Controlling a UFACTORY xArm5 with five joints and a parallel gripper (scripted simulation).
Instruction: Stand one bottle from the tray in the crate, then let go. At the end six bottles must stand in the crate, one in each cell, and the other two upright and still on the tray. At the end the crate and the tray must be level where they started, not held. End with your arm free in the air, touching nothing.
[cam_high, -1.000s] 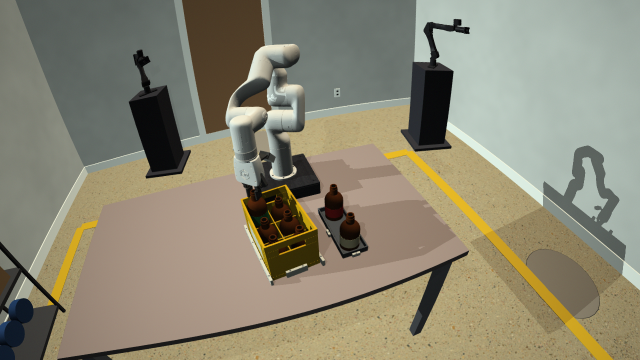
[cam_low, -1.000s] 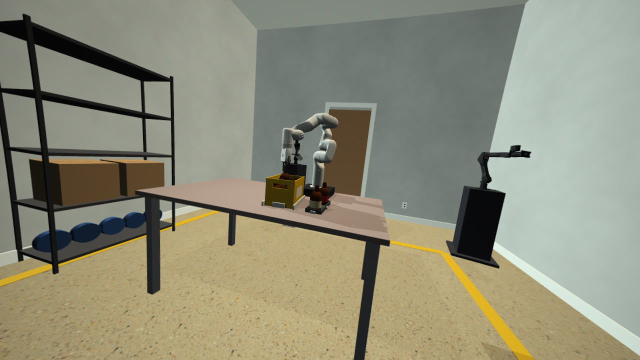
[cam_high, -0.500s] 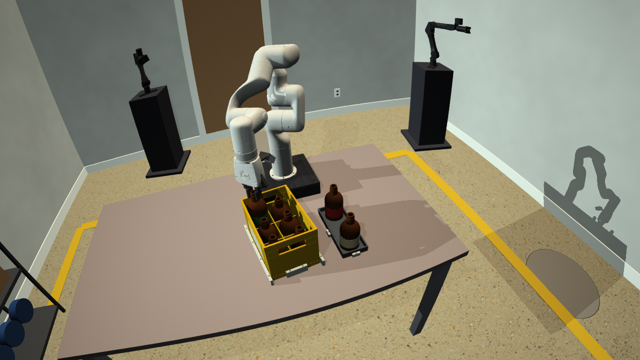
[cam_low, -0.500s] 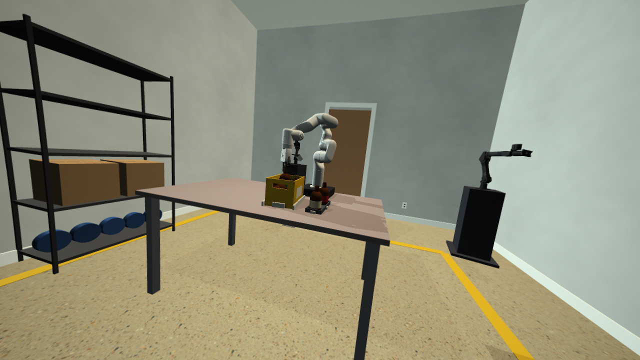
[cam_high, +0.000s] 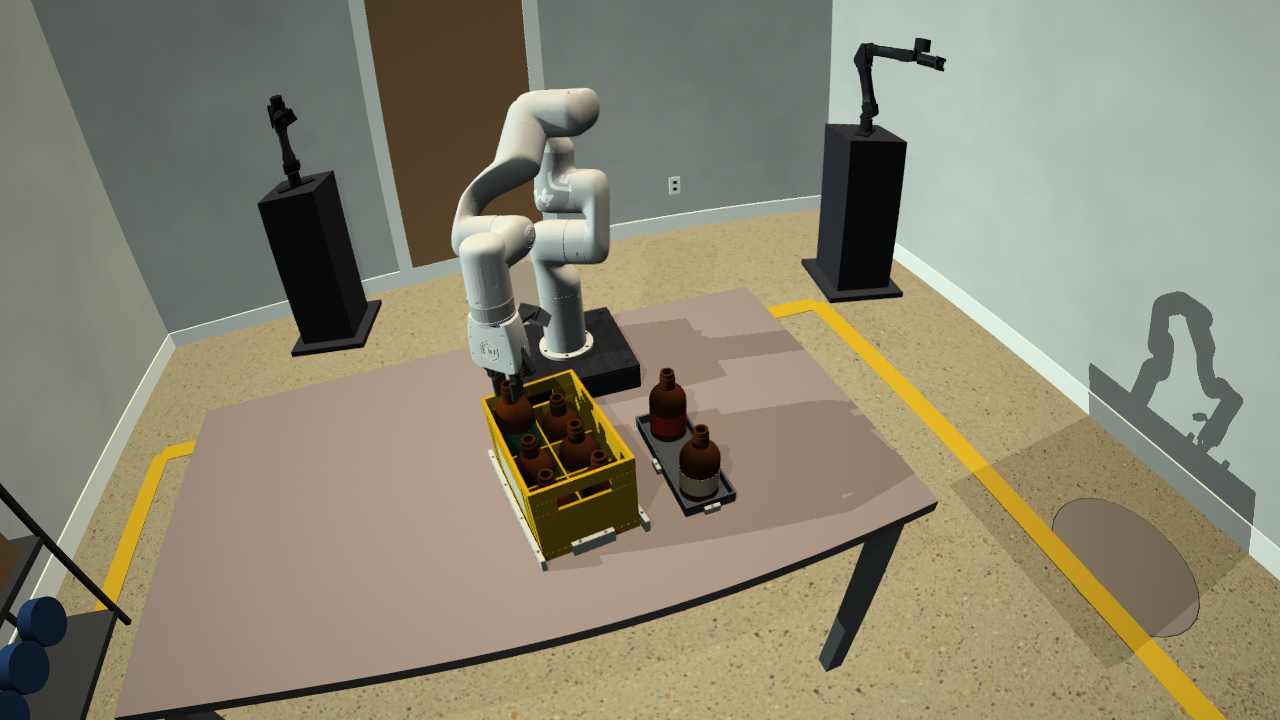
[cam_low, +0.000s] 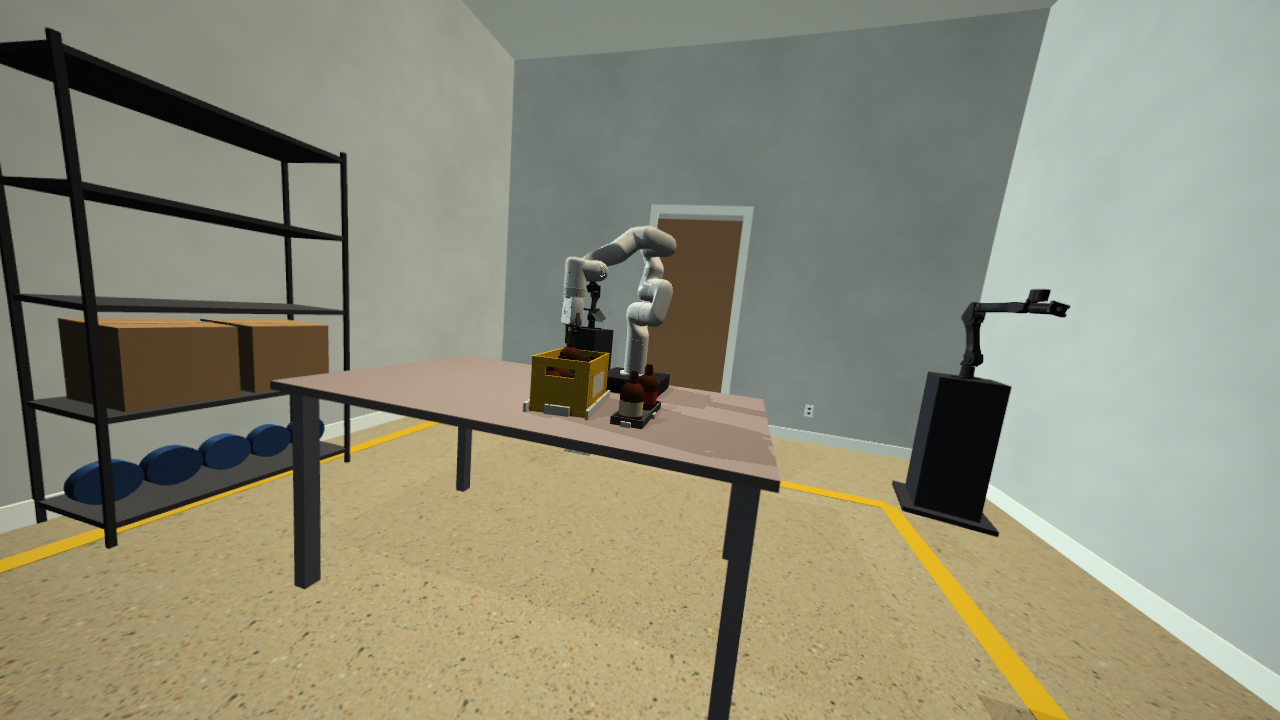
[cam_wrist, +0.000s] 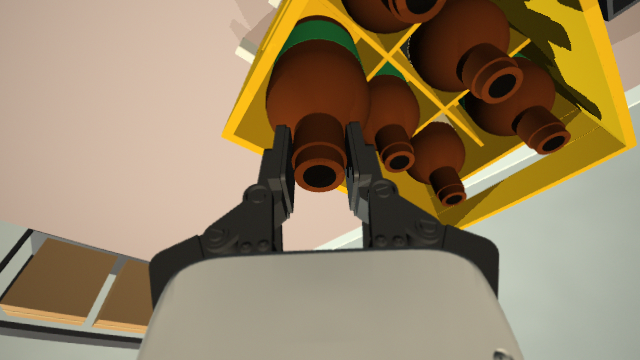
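Now: the crate 7 cm ahead of my hand, 7 cm to the left of it and 13 cm below it.
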